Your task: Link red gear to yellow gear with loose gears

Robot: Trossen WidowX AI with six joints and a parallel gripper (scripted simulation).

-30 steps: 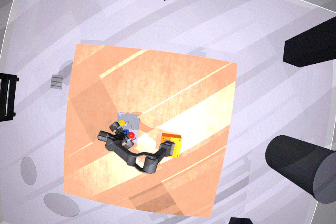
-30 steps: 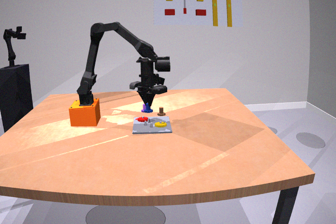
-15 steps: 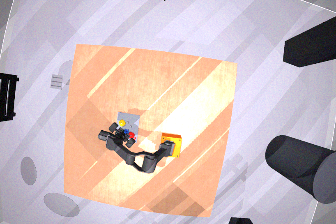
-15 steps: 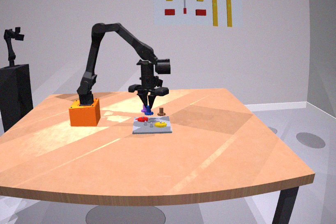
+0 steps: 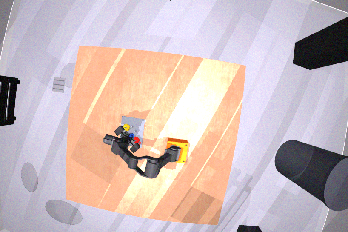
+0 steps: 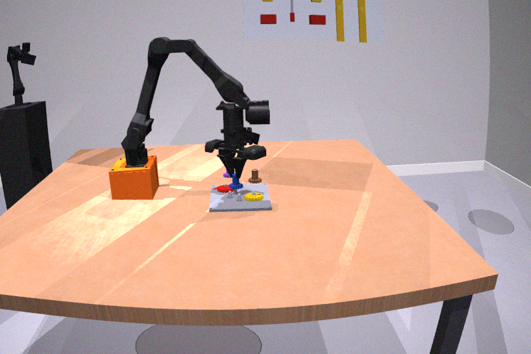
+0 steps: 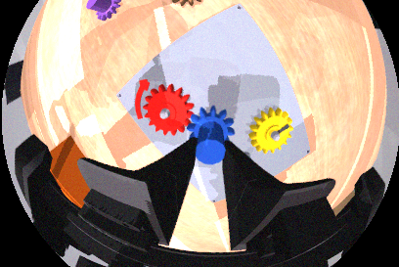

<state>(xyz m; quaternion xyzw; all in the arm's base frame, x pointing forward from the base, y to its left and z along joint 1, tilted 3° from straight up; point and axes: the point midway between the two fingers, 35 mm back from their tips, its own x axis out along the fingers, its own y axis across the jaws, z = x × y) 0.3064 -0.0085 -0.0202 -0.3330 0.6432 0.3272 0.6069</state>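
Now: the red gear 3 cm behind my gripper tip, 3 cm to the left of it and 4 cm below it. Round my gripper tip: yellow gear: 5 cm ahead, 4 cm to the right, 4 cm below; then blue gear: 1 cm below; then red arrow: 5 cm behind, 6 cm to the left, 5 cm below.
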